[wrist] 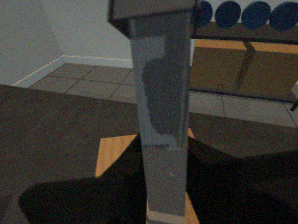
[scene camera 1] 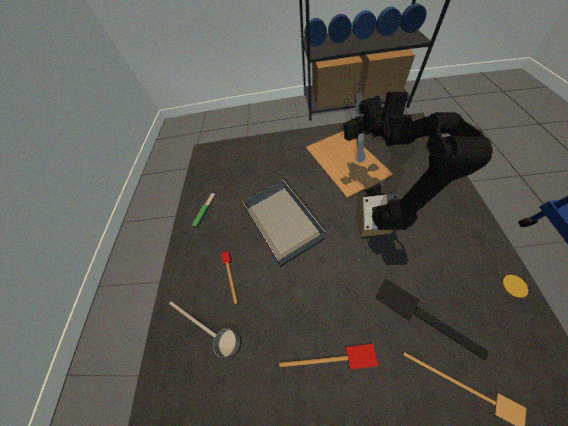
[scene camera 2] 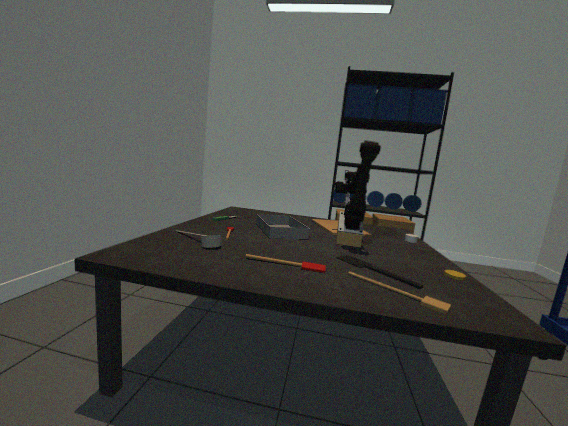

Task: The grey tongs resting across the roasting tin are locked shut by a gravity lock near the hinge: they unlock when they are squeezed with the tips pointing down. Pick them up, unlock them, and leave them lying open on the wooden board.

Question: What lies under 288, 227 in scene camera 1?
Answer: A grey roasting tin.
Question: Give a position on a wooden board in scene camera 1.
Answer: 336, 156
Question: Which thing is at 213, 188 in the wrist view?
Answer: The gripper.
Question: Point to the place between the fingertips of the gripper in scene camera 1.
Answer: At 353, 119
